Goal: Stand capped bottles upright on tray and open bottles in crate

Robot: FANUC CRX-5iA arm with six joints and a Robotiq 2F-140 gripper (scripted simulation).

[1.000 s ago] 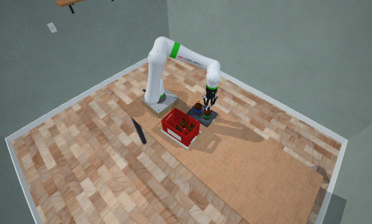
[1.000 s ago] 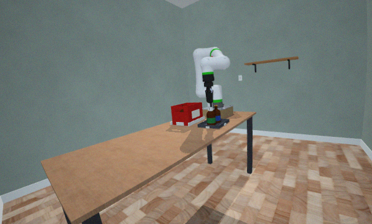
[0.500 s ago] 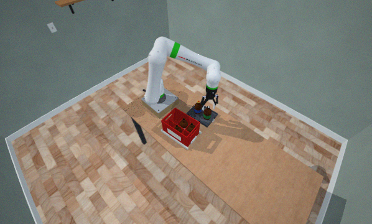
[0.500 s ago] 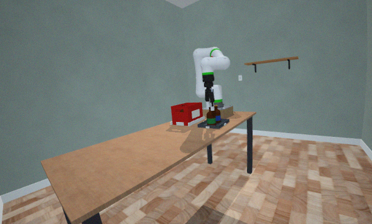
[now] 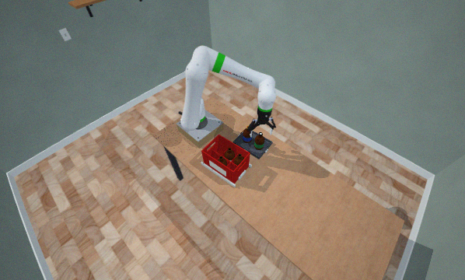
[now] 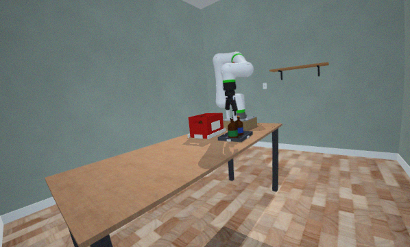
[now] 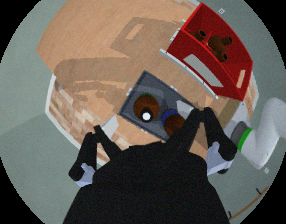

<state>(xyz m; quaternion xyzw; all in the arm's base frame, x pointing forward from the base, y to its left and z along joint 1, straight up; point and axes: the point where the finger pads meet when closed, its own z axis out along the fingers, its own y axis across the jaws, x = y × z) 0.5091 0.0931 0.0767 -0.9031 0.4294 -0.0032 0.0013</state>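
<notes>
My hand is 110 mm past the capped brown bottle, 80 mm above it and 20 mm to the right of it. Also, from my hand: crate 280 mm to the right, 130 mm behind, 80 mm below; then dark tray 150 mm below, 60 mm behind, 10 mm to the left.
</notes>
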